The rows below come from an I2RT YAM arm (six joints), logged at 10 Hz.
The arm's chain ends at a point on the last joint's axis. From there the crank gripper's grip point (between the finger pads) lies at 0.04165 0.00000 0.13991 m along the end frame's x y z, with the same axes.
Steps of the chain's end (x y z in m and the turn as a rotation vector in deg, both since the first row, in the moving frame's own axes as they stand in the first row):
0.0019, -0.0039, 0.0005, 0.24, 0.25, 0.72
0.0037, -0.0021, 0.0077, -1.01, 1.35, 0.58
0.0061, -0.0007, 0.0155, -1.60, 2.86, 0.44
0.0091, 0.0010, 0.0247, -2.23, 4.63, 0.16
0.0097, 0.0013, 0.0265, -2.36, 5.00, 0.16
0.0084, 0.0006, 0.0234, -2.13, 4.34, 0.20
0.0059, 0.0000, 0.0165, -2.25, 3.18, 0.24
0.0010, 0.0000, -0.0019, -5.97, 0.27, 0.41
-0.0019, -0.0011, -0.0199, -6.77, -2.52, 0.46
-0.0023, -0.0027, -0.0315, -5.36, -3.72, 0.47
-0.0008, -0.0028, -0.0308, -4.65, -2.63, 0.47
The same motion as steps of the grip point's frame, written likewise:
0.0025, -0.0040, 0.0003, 0.24, 0.25, 0.72
0.0070, 0.0008, 0.0067, -1.01, 1.35, 0.58
0.0130, 0.0035, 0.0132, -1.60, 2.86, 0.44
0.0202, 0.0065, 0.0208, -2.23, 4.63, 0.16
0.0217, 0.0071, 0.0222, -2.36, 5.00, 0.16
0.0189, 0.0059, 0.0197, -2.13, 4.34, 0.20
0.0136, 0.0056, 0.0139, -2.25, 3.18, 0.24
0.0016, 0.0148, -0.0029, -5.97, 0.27, 0.41
-0.0081, 0.0158, -0.0192, -6.77, -2.52, 0.46
-0.0115, 0.0108, -0.0297, -5.36, -3.72, 0.47
-0.0073, 0.0089, -0.0295, -4.65, -2.63, 0.47

